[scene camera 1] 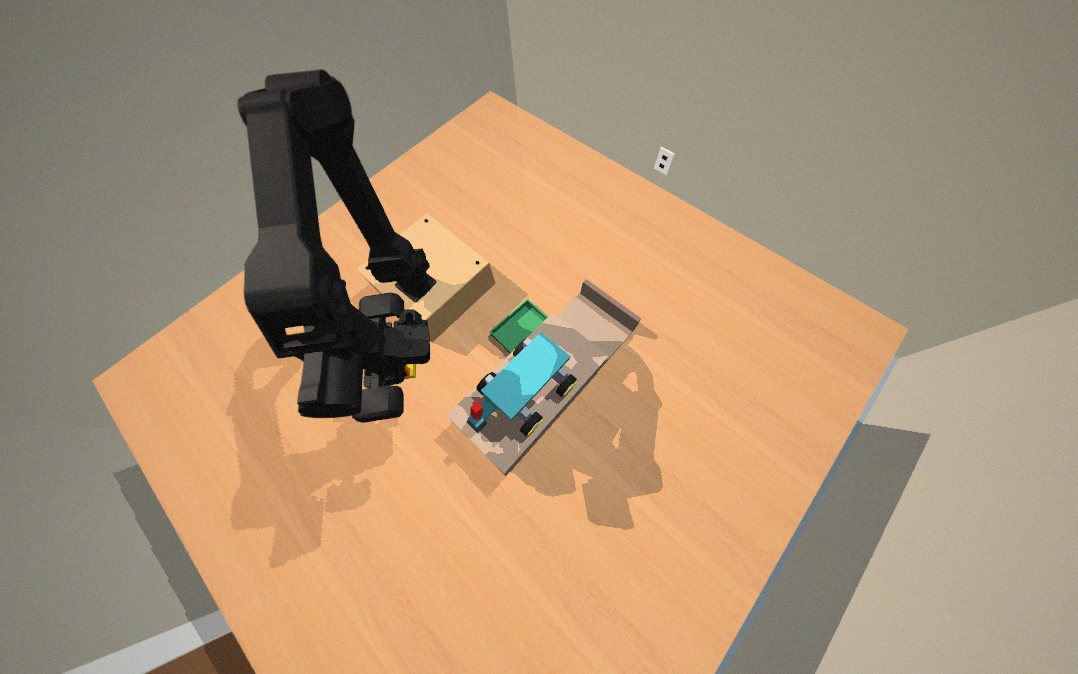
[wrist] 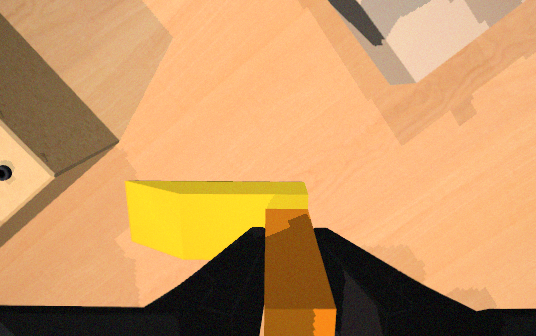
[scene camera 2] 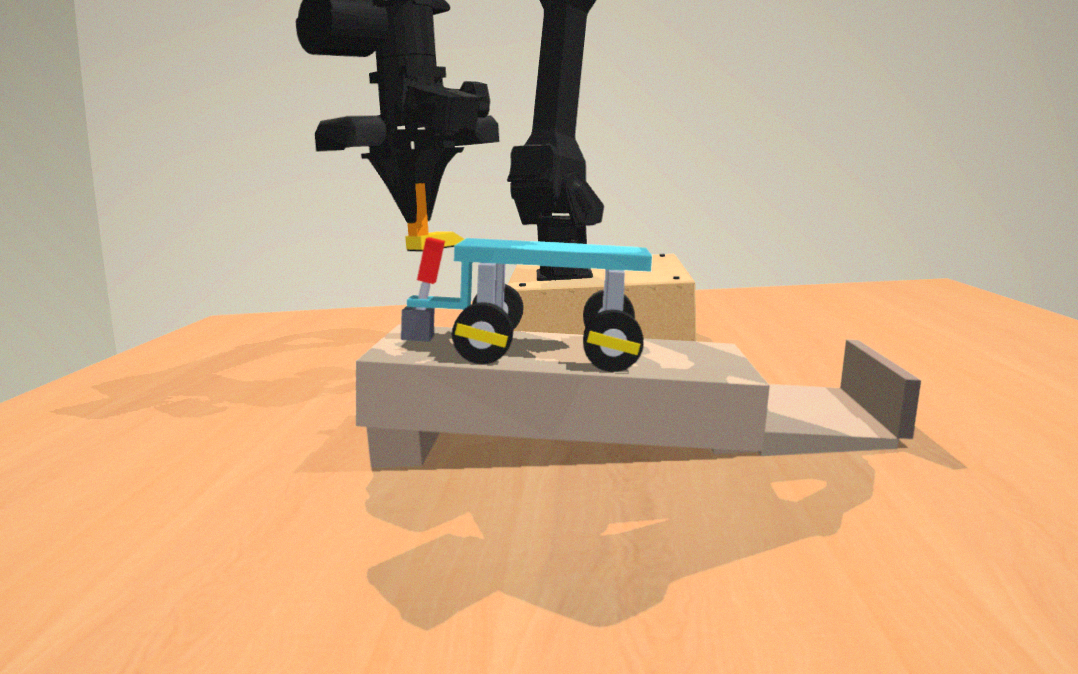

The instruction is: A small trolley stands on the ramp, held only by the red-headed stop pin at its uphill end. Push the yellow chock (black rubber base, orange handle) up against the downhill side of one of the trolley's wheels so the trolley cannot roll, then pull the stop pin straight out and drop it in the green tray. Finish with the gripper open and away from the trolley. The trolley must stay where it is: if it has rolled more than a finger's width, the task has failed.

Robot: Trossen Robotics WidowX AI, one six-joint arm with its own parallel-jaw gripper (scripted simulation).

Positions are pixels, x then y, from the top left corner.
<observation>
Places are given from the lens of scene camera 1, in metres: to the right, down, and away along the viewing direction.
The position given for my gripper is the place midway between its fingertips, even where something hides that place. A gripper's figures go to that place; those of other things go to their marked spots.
my gripper [scene camera 1: 403, 370]: -0.23, 0.06, 0.56
blue trolley [scene camera 1: 536, 362]: 0.00, 0.04, 0.58
</observation>
